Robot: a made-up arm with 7 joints.
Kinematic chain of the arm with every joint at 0, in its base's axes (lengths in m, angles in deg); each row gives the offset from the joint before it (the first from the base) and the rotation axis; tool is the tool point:
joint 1: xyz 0 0 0 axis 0 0.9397 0.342
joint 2: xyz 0 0 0 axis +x
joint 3: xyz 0 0 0 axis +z
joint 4: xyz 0.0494 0 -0.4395 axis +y
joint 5: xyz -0.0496 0 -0.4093 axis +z
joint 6: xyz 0 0 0 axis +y
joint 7: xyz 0 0 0 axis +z
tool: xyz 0 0 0
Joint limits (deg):
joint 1: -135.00..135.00
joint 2: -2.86..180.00
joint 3: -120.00..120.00
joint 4: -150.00..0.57
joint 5: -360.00..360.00
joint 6: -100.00..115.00
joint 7: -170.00..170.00
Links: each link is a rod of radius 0.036 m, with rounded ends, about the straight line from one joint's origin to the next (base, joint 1, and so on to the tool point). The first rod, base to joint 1, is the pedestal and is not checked.
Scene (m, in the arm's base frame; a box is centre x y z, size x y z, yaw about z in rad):
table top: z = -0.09
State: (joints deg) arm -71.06 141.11 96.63 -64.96 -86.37 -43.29 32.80
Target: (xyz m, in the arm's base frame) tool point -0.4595 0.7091 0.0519
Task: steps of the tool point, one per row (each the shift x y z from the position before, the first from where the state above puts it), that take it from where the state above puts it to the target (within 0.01 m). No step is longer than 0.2 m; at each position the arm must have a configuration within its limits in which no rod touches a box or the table.
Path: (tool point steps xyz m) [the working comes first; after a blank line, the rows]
Joints at the target: -104.72 132.65 110.19 -29.03 -86.37 -43.29 32.80
Straight joint move there: clear.

1: 0.0113 0.1661 -0.1065
2: 0.0722 0.1491 -0.0851
3: 0.1145 0.1178 -0.0452

